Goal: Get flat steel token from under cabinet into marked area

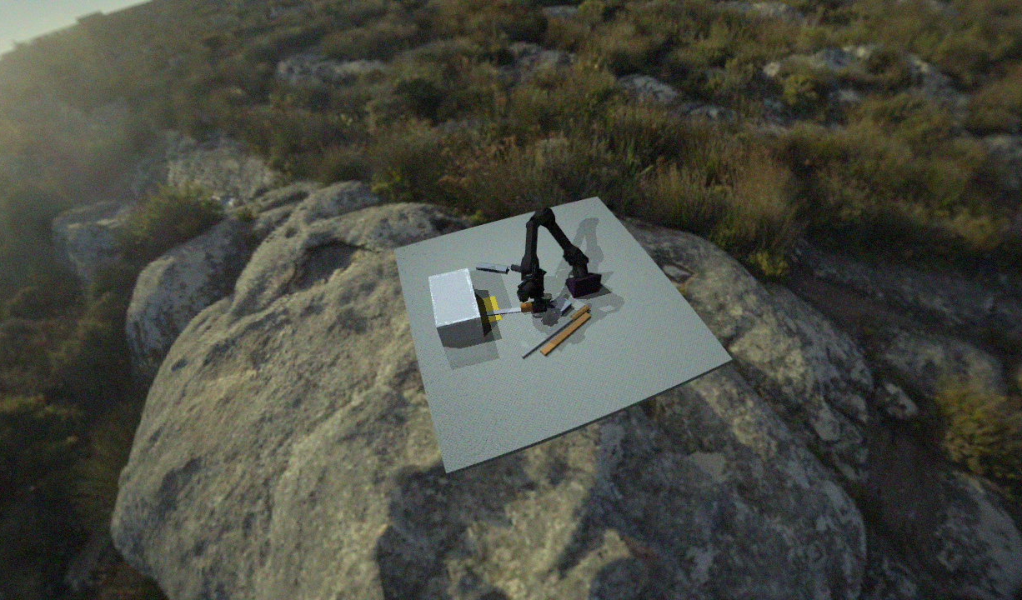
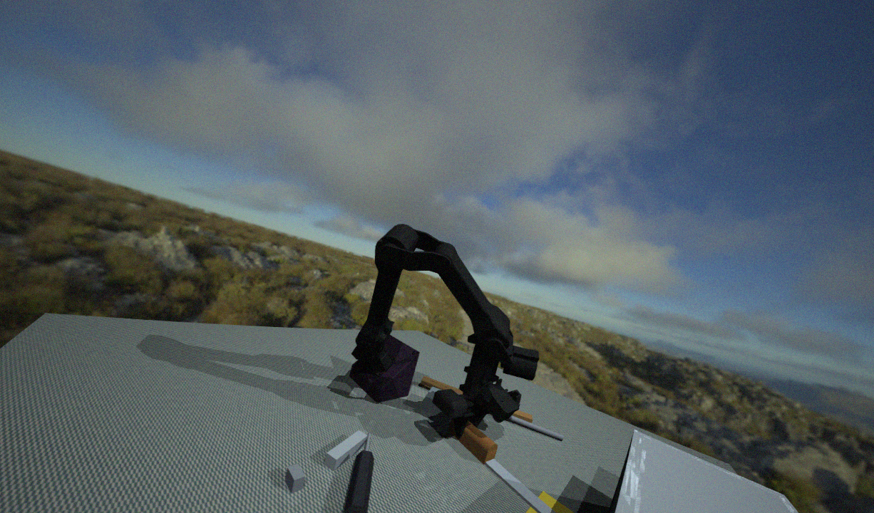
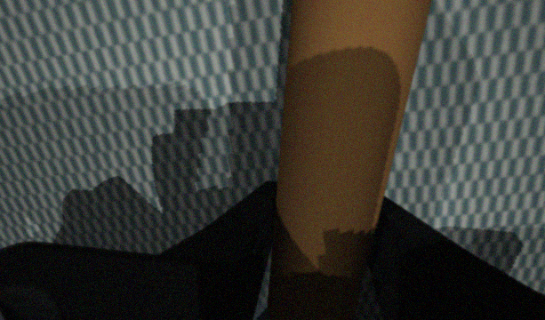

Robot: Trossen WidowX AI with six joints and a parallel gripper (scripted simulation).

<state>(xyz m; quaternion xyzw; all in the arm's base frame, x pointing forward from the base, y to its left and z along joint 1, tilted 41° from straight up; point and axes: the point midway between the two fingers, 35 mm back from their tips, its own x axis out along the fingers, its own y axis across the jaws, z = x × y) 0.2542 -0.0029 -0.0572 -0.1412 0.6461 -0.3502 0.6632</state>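
Now: the grey block 100 mm behind my gripper tip, 50 mm to the left of it and 10 mm above it. Also, from my gripper tip: grey bar 230 mm to the right, 100 mm behind; small grey cube 330 mm to the right, 80 mm behind; wooden stick 190 mm to the left, 60 mm behind.
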